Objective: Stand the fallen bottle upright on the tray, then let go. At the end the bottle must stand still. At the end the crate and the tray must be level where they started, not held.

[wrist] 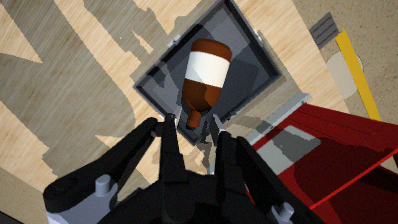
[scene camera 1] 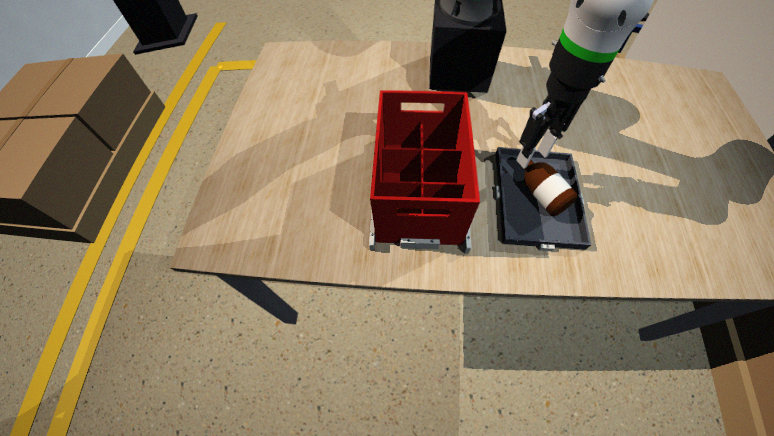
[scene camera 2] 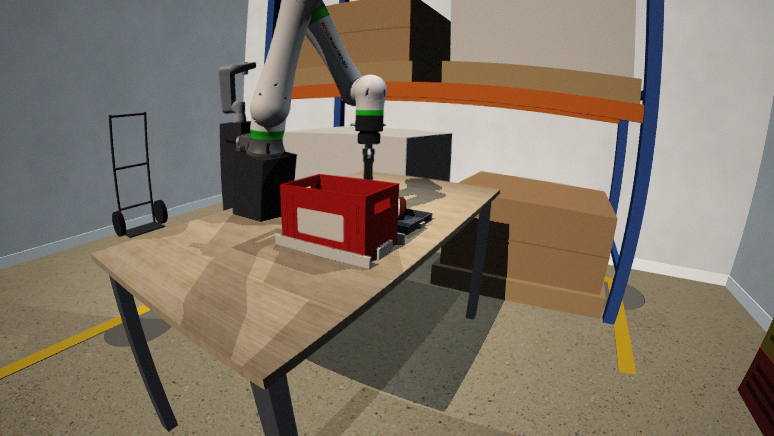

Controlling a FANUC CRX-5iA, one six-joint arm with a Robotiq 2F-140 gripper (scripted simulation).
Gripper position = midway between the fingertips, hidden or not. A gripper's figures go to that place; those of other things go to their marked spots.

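Labels:
You've got the gripper [scene camera 1: 532, 158] at 820 mm from the lens, and there's a bottle [scene camera 1: 541, 179] that's 780 mm from the lens.

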